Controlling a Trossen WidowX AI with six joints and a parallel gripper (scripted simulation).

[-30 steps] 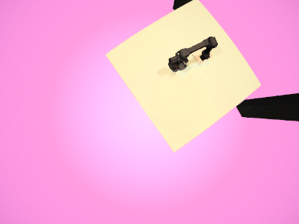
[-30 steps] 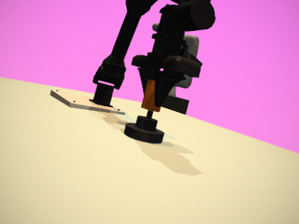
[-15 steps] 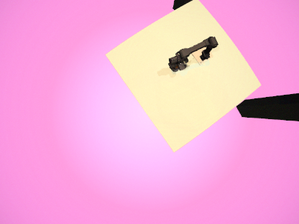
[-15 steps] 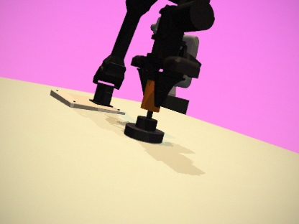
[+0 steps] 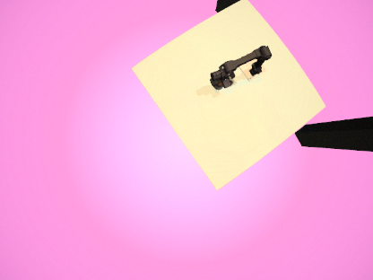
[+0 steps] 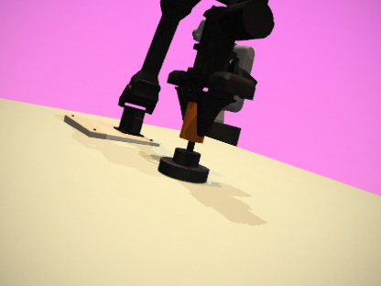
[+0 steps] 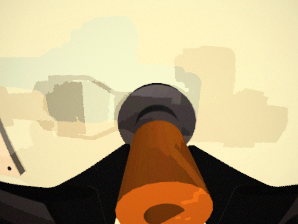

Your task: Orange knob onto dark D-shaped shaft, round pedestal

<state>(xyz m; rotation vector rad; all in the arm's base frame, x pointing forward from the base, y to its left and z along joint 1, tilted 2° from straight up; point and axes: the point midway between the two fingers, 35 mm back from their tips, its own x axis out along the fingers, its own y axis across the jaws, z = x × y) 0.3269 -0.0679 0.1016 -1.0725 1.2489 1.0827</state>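
The orange knob lies 20 mm above my gripper tip. From my gripper tip the other things lie so: dark pedestal (40 mm below).
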